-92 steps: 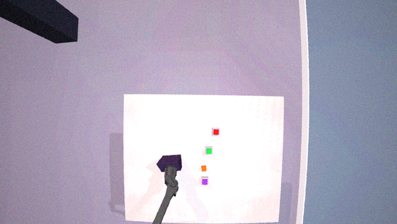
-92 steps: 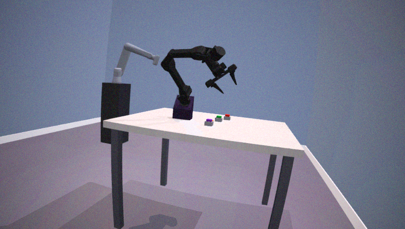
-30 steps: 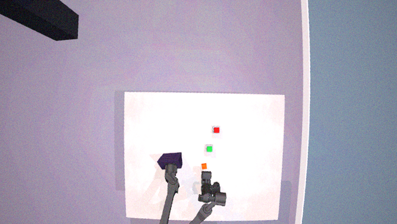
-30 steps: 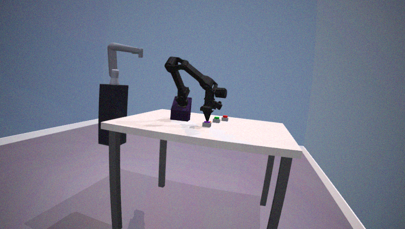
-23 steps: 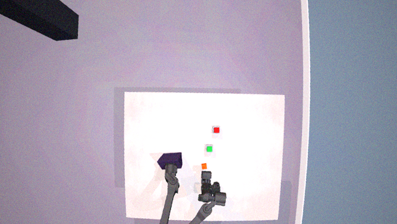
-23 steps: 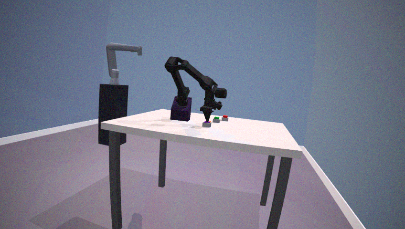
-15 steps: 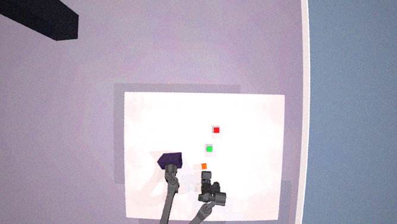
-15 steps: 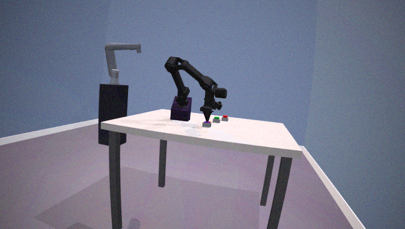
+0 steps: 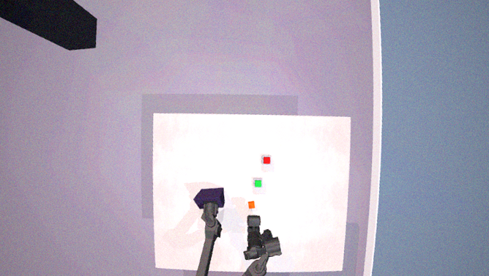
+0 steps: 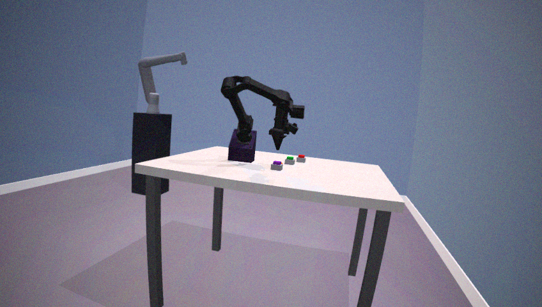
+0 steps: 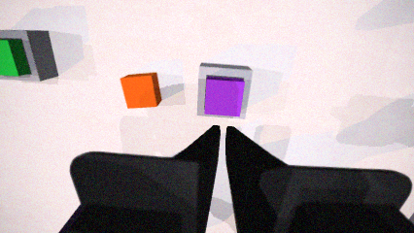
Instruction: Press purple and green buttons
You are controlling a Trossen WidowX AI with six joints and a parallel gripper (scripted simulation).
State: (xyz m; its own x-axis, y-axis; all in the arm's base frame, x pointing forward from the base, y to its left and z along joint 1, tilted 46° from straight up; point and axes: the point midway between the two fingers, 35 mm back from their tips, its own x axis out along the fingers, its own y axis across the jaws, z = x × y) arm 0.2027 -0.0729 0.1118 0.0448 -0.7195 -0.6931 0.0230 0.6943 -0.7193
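The green button lies 40 mm ahead of my gripper tip, 200 mm to the left of it and 60 mm below it. From my gripper tip the other things lie so: red button 80 mm ahead, 330 mm to the left, 60 mm below; orange block 80 mm to the left, 80 mm below; purple button 60 mm below.
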